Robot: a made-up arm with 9 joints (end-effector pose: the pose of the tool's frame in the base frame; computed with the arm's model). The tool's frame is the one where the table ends.
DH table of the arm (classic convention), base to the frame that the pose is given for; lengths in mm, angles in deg. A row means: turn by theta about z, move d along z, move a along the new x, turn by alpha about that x. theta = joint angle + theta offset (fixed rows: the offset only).
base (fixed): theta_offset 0  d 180  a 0  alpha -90
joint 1: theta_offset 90  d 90  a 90  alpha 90
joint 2: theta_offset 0  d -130  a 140  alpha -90
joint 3: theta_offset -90  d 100  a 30  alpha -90
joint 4: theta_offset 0  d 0  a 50  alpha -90
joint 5: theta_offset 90  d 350  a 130  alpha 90
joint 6: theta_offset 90  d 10  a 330  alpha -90
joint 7: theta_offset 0  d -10  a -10  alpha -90
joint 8: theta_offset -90  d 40  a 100  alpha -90
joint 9: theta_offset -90  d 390  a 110  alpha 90
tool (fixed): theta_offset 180  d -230  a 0  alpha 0
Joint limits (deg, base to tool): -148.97..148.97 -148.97..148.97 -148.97..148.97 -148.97..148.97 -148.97..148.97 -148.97..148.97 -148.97..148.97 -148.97..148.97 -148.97..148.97
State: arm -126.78 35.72 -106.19 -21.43 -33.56 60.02 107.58 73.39 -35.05
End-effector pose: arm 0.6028 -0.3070 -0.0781 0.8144 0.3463 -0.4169 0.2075
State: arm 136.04 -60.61 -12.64 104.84 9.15 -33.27 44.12 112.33 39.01
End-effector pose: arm 0.3691 0.7453 0.7522 0.4562 0.8441 -0.1818 -0.2152
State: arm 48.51 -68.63 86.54 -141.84 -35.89 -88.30 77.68 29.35 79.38
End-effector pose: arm -0.0199 0.0459 -0.7612 0.7833 0.2237 -0.2677 0.5144
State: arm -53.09 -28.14 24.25 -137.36 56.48 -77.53 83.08 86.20 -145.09
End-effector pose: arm 0.1032 0.0779 0.3662 0.7370 0.2249 0.5253 -0.3608
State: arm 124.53 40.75 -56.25 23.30 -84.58 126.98 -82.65 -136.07 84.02
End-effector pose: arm 0.1912 -0.1131 0.5993 0.5379 -0.3148 0.6294 0.4642
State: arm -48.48 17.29 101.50 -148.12 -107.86 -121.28 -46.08 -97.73 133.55
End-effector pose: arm -0.2898 0.9166 -0.0178 0.1101 -0.2932 0.0170 -0.9495
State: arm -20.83 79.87 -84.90 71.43 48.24 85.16 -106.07 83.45 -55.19
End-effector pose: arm 0.1993 0.6528 -0.6430 0.0555 0.0838 -0.2638 -0.9593
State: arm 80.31 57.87 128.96 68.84 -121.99 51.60 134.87 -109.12 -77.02
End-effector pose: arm 0.3100 0.1110 0.2686 0.1035 -0.9375 0.3046 0.1324
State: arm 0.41 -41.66 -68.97 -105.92 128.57 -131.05 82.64 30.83 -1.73
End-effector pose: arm 0.5259 0.1881 -0.1758 0.5222 0.5773 -0.5213 -0.3495
